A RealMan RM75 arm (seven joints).
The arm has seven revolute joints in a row. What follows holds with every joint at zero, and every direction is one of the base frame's.
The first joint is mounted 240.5 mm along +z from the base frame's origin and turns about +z.
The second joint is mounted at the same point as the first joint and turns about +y.
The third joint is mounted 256 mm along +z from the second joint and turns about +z.
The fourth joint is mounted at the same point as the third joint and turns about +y.
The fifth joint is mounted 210 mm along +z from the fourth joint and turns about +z.
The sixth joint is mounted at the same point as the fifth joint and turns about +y.
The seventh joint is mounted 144 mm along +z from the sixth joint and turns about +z.
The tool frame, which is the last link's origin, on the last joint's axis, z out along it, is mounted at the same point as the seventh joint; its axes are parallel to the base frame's.
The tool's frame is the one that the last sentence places.
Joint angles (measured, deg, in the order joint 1, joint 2, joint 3, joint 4, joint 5, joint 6, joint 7), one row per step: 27.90, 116.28, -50.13, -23.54, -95.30, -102.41, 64.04; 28.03, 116.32, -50.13, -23.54, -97.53, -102.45, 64.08; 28.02, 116.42, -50.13, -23.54, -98.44, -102.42, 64.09; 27.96, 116.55, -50.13, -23.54, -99.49, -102.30, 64.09; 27.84, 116.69, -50.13, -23.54, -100.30, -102.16, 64.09; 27.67, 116.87, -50.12, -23.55, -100.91, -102.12, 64.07; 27.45, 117.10, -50.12, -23.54, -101.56, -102.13, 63.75; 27.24, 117.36, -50.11, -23.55, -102.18, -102.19, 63.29; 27.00, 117.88, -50.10, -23.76, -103.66, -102.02, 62.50; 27.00, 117.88, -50.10, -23.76, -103.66, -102.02, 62.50; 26.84, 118.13, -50.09, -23.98, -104.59, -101.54, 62.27; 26.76, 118.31, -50.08, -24.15, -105.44, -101.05, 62.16; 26.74, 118.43, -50.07, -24.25, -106.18, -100.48, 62.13; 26.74, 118.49, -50.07, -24.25, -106.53, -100.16, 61.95; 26.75, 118.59, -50.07, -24.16, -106.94, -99.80, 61.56; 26.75, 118.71, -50.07, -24.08, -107.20, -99.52, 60.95
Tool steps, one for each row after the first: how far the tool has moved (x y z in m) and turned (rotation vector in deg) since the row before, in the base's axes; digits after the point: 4 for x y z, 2 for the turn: 0.0018, -0.0030, -0.0036, -1.59, -1.51, 0.52; 0.0008, -0.0016, -0.0020, -0.66, -0.57, 0.13; 0.0012, -0.0019, -0.0024, -0.72, -0.71, 0.06; 0.0012, -0.0018, -0.0021, -0.55, -0.54, -0.05; 0.0009, -0.0020, -0.0019, -0.45, -0.30, -0.06; 0.0009, -0.0025, -0.0023, -0.36, -0.29, 0.14; 0.0006, -0.0026, -0.0023, -0.27, -0.22, 0.29; 0.0009, -0.0038, -0.0048, -0.53, -0.86, 0.70; 0.0000, 0.0000, 0.0000, 0.00, 0.00, 0.00; 0.0014, -0.0014, -0.0027, -0.21, -0.86, 0.10; 0.0013, -0.0009, -0.0022, -0.22, -0.84, 0.04; 0.0013, -0.0003, -0.0019, -0.17, -0.84, -0.07; 0.0007, -0.0001, -0.0011, 0.01, -0.43, 0.06; 0.0007, -0.0004, -0.0016, 0.05, -0.44, 0.17; 0.0003, -0.0004, -0.0015, 0.23, -0.29, 0.36
